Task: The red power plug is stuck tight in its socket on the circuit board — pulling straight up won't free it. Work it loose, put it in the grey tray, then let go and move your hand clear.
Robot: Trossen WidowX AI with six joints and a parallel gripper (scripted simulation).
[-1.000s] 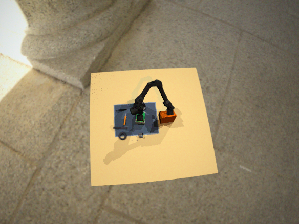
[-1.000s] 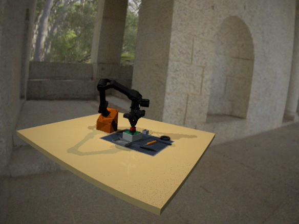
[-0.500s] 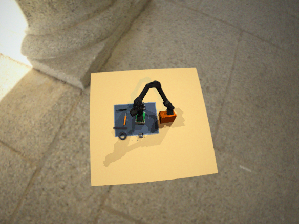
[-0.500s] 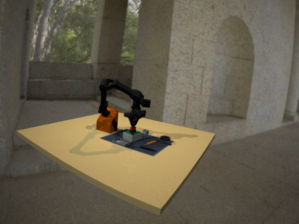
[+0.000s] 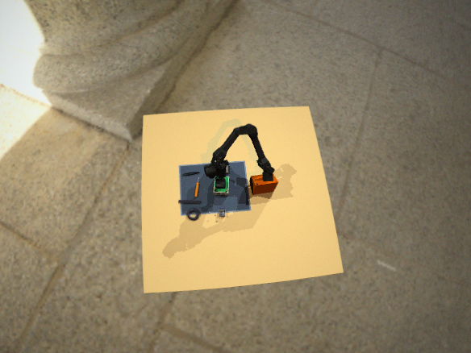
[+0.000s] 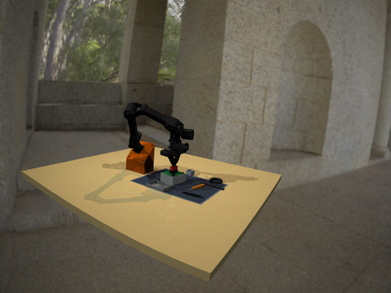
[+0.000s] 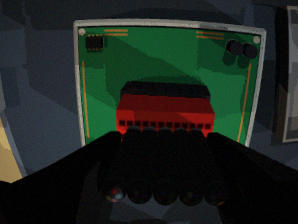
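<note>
The red power plug is 2 cm below my gripper tip. From my gripper tip the other things lie so: blue mat (11 cm below, 5 cm ahead, 1 cm to the left); black bar (21 cm ahead, 11 cm to the left, 11 cm below).
</note>
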